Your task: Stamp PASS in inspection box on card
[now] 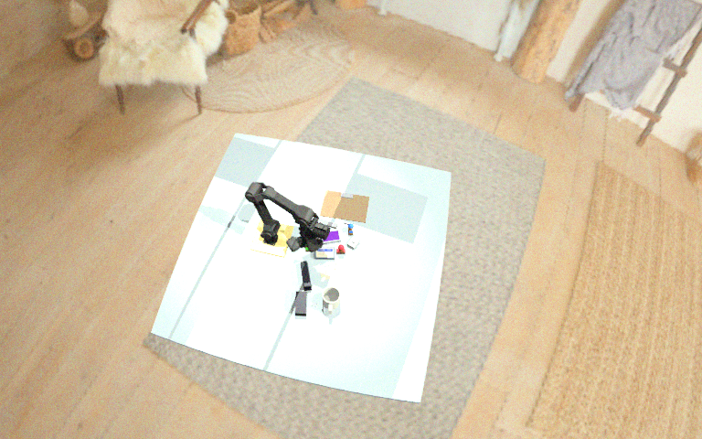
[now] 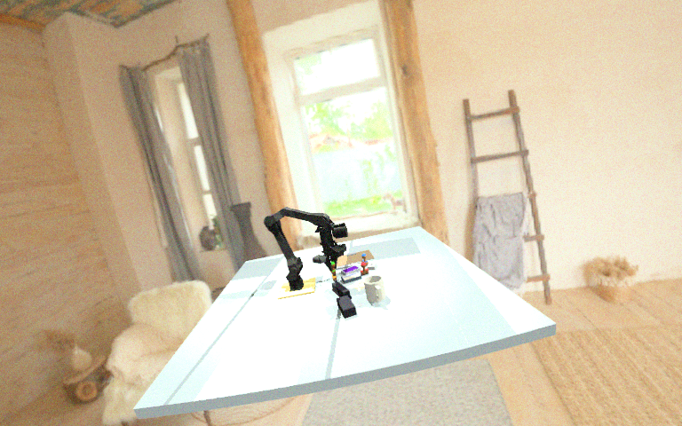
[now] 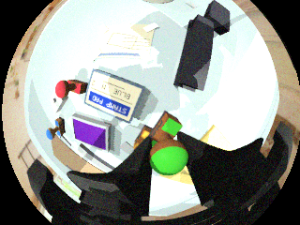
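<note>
Right now my gripper tip is 120 mm to the right of the purple ink pad, 80 mm short of it and 70 mm above it. The rest, counted from my gripper tip: green-knobbed stamp (right at my gripper tip); then orange-knobbed stamp (50 mm to the left, 50 mm below, 10 mm behind); then cream card (130 mm ahead, 80 mm below, 60 mm to the right).
</note>
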